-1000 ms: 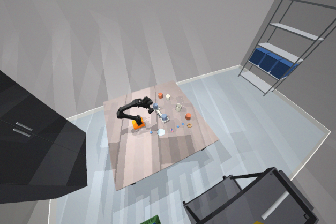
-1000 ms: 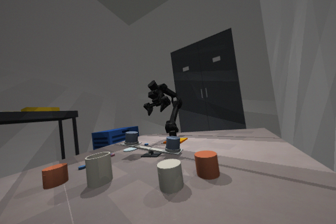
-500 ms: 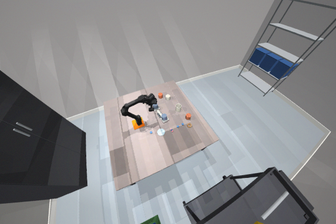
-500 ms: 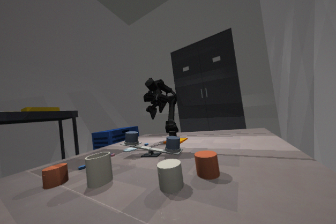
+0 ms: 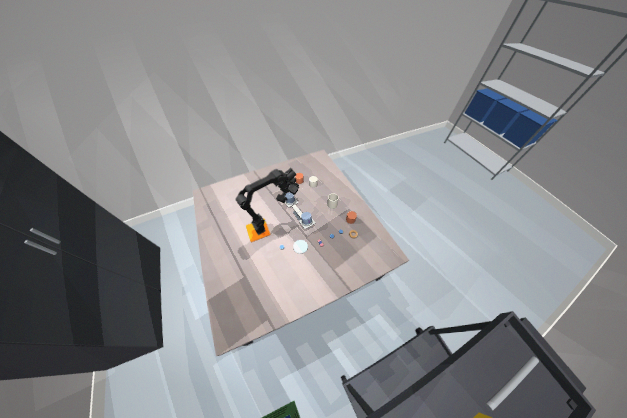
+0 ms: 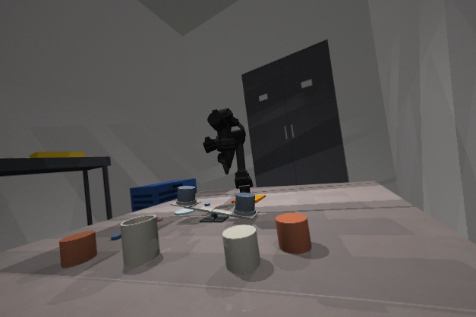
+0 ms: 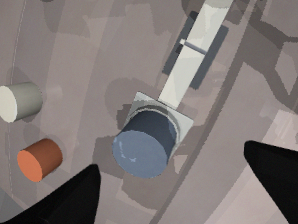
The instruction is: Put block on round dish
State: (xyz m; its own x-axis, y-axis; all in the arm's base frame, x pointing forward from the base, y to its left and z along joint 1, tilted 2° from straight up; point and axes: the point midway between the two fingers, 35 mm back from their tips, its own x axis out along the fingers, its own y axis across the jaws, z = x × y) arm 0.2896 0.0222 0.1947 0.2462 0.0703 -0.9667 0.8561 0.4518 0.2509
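The grey block lies 3 cm ahead of my gripper tip, 6 cm to the left of it and 14 cm below it. Round my gripper tip: blue-grey cup 21 cm to the right, 7 cm below; then orange ring 23 cm ahead, 45 cm to the right, 17 cm below; then round dish 13 cm behind, 30 cm to the right, 18 cm below.
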